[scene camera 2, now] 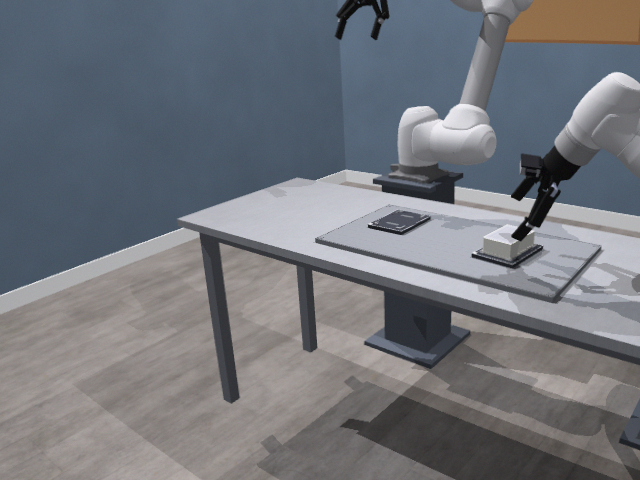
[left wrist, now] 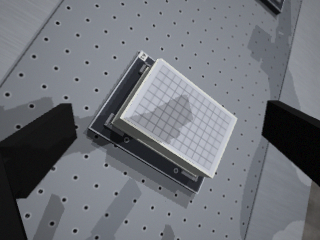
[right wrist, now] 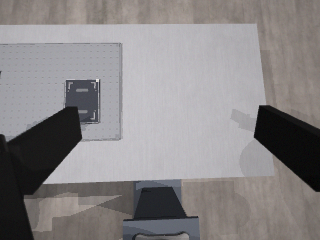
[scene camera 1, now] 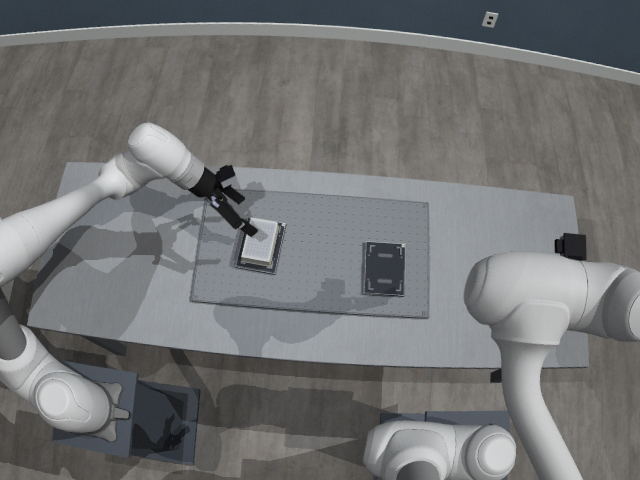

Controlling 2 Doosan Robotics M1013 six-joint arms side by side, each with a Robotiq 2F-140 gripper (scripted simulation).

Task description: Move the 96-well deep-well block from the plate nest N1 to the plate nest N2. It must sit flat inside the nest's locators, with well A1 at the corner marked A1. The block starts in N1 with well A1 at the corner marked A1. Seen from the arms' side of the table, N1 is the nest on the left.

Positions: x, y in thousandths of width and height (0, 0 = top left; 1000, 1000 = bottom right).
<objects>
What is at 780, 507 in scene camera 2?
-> A white deep-well block.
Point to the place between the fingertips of my left gripper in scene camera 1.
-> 387, 451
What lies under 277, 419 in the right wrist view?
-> A nest N2.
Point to a white deep-well block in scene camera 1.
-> At 405, 520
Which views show my left gripper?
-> Scene camera 2, the left wrist view and scene camera 1 only.
</objects>
